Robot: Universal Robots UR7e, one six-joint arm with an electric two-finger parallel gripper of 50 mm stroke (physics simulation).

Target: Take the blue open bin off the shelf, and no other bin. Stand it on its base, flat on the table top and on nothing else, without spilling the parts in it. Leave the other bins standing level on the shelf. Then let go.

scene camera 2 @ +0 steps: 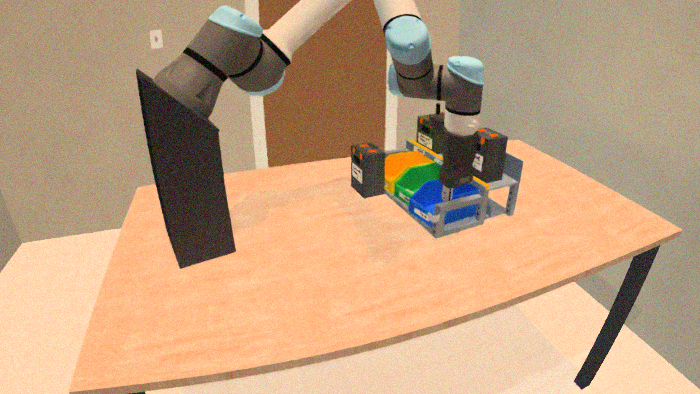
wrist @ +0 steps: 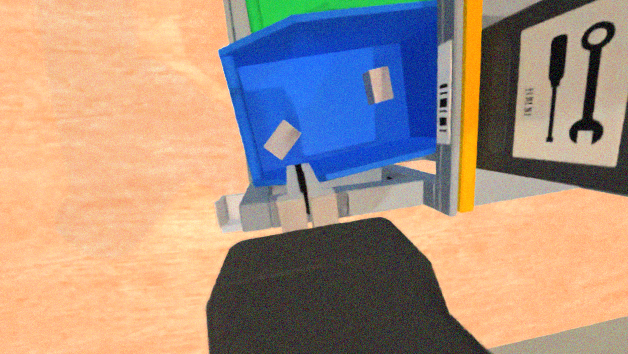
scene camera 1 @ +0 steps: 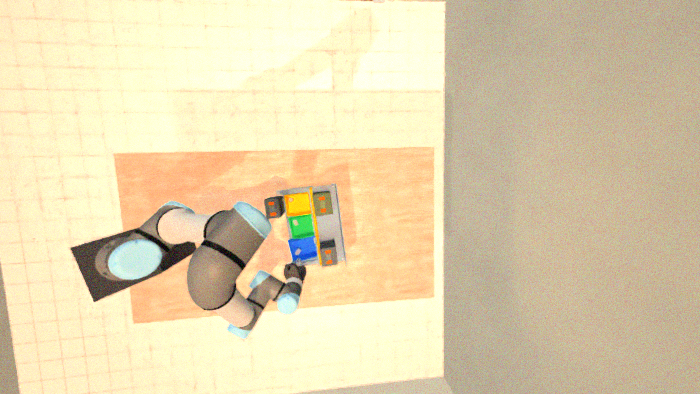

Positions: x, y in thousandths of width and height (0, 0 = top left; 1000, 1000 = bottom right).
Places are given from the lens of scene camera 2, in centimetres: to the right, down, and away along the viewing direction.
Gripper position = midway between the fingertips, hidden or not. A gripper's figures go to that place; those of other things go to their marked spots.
my gripper (scene camera 2: 638, 509): 23, 1, 93
green bin (scene camera 2: 594, 451): 19, -6, 112
blue open bin (scene camera 2: 605, 511): 19, 1, 103
yellow bin (scene camera 2: 566, 420): 14, -10, 122
black box (scene camera 2: 525, 407): 5, -10, 106
The marked spots on the black box and the yellow bin are 18 cm apart.
